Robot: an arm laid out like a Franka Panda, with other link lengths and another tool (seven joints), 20 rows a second.
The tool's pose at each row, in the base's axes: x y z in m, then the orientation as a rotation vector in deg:
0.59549 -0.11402 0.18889 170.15 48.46 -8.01
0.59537 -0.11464 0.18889 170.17 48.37 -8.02
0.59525 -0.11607 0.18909 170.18 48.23 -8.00
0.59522 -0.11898 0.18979 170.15 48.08 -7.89
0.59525 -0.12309 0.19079 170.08 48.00 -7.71
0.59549 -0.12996 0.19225 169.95 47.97 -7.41
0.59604 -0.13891 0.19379 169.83 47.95 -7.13
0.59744 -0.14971 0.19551 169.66 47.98 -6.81
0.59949 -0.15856 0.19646 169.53 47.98 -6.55
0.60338 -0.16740 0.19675 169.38 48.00 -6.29
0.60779 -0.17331 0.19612 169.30 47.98 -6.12
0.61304 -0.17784 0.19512 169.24 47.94 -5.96
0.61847 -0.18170 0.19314 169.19 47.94 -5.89
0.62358 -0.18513 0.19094 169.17 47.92 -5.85
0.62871 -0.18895 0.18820 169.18 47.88 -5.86
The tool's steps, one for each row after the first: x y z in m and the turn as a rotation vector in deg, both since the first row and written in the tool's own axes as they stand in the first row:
-0.00043 0.00046 0.00005 0.00 -0.01 0.06
-0.00130 0.00162 -0.00003 -0.03 -0.01 0.15
-0.00291 0.00409 -0.00051 -0.11 0.04 0.24
-0.00514 0.00762 -0.00121 -0.24 0.12 0.29
-0.00868 0.01361 -0.00217 -0.43 0.26 0.30
-0.01305 0.02154 -0.00309 -0.60 0.40 0.30
-0.01769 0.03149 -0.00411 -0.82 0.55 0.26
-0.02068 0.04011 -0.00455 -1.00 0.67 0.25
-0.02204 0.04967 -0.00448 -1.19 0.79 0.22
-0.02134 0.05701 -0.00374 -1.30 0.87 0.23
-0.01916 0.06360 -0.00279 -1.40 0.95 0.25
-0.01639 0.06969 -0.00094 -1.46 0.98 0.24
-0.01364 0.07525 0.00113 -1.49 1.00 0.25
-0.01102 0.08114 0.00376 -1.49 0.99 0.28

